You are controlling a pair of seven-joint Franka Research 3 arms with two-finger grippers.
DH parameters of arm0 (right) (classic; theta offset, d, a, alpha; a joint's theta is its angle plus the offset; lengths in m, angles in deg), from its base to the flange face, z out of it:
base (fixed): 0 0 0 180
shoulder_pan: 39.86 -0.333 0 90
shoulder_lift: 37.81 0 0 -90
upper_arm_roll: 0.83 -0.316 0.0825 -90
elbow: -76.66 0 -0.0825 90
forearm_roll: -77.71 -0.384 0 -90
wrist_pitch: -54.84 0 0.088 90
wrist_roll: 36.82 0.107 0 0
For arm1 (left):
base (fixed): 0 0 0 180
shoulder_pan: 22.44 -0.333 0 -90
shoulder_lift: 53.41 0 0 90
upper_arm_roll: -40.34 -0.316 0.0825 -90
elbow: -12.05 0 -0.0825 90
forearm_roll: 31.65 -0.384 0 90
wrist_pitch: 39.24 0 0.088 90
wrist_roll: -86.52 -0.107 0 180
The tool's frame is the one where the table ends.
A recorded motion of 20 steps. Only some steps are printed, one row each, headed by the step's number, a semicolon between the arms.
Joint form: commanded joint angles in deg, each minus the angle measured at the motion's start. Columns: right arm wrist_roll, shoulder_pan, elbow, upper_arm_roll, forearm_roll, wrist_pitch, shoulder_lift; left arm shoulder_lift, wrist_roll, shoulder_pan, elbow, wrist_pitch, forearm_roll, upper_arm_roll.
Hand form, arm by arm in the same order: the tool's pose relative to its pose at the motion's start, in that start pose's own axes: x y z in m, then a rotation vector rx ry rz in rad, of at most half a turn. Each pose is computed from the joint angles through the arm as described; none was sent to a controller.
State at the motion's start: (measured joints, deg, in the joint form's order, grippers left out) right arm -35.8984 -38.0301 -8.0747 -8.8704 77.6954 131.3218 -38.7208; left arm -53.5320 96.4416 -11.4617 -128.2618 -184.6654 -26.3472 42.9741
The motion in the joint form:
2: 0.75 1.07 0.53 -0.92 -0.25 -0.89 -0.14; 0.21 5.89 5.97 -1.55 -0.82 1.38 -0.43
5: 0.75 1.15 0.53 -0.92 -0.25 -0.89 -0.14; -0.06 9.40 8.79 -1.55 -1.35 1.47 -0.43
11: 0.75 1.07 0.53 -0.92 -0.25 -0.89 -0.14; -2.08 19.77 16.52 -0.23 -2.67 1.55 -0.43
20: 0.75 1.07 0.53 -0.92 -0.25 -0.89 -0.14; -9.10 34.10 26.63 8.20 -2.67 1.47 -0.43
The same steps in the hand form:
2: -0.0032 0.0007 -0.0038 0.0039 -0.0040 0.0147; -0.0215 0.0414 0.0092 -0.0152 -0.0191 -0.0279
5: -0.0032 0.0014 -0.0038 0.0040 -0.0040 0.0161; -0.0293 0.0635 0.0116 -0.0195 -0.0195 -0.0419
11: -0.0032 0.0007 -0.0038 0.0039 -0.0040 0.0147; -0.0505 0.1254 0.0204 -0.0306 -0.0240 -0.0910
20: -0.0032 0.0007 -0.0038 0.0039 -0.0040 0.0147; -0.0655 0.2255 0.0306 -0.0557 -0.0301 -0.1645

